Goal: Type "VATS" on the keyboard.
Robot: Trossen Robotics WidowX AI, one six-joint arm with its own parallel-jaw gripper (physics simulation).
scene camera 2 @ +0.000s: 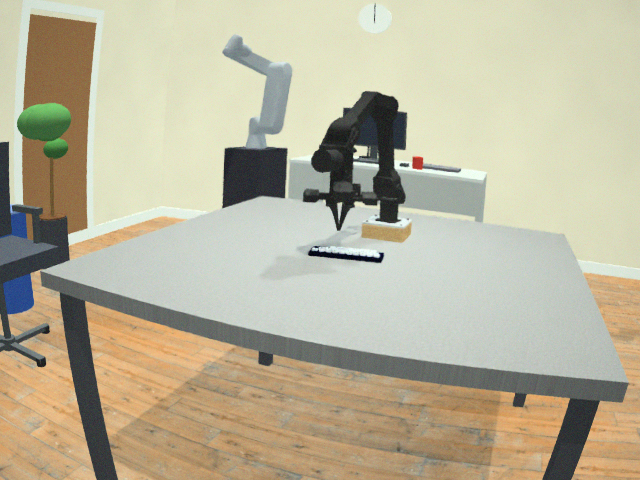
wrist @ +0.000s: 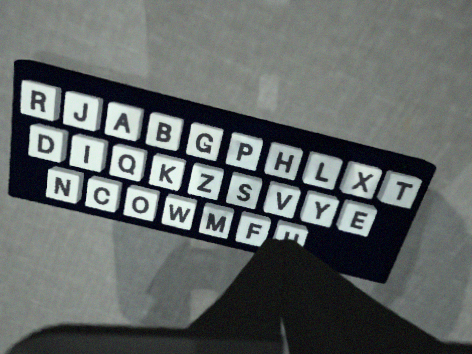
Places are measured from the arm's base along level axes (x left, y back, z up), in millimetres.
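Pixels of known places: gripper, fingertip midpoint: (scene camera 2: 338,230) (wrist: 277,252); arm's base at its link origin: (scene camera 2: 388,220).
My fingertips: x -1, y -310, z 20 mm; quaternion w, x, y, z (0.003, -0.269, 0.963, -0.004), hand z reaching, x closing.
Ahead of a thing's pixels: the offset from my fingertips to its top centre. Level surfaces: height alone.
The dark keyboard {dx +23, dy +9, dz -50 mm} (scene camera 2: 345,254) (wrist: 345,260) with white letter keys lies flat on the grey table. In the wrist view the V key {dx -6, dy -1, dz -50 mm} (wrist: 282,202), A key {dx +71, dy +7, dz -50 mm} (wrist: 124,121), T key {dx -47, dy -34, dz -50 mm} (wrist: 401,190) and S key {dx +10, dy +5, dz -50 mm} (wrist: 243,191) all show. My gripper (scene camera 2: 338,228) (wrist: 277,252) is shut with nothing between its fingers. Its tips are above the table, over the keyboard's near side in the wrist view, where they hide the lower part of the U key {dx -21, dy +13, dz -50 mm} (wrist: 292,234). The V key lies just beyond the tips there. No contact with a key shows.
The arm's base stands on a wooden block (scene camera 2: 385,231) on the table {dz -67 mm} (scene camera 2: 439,310), behind the keyboard in the scene view. A white desk (scene camera 2: 439,186) with a monitor and a red cup (scene camera 2: 417,162) stands farther back. A grey arm (scene camera 2: 276,98) stands on a dark pedestal (scene camera 2: 254,178).
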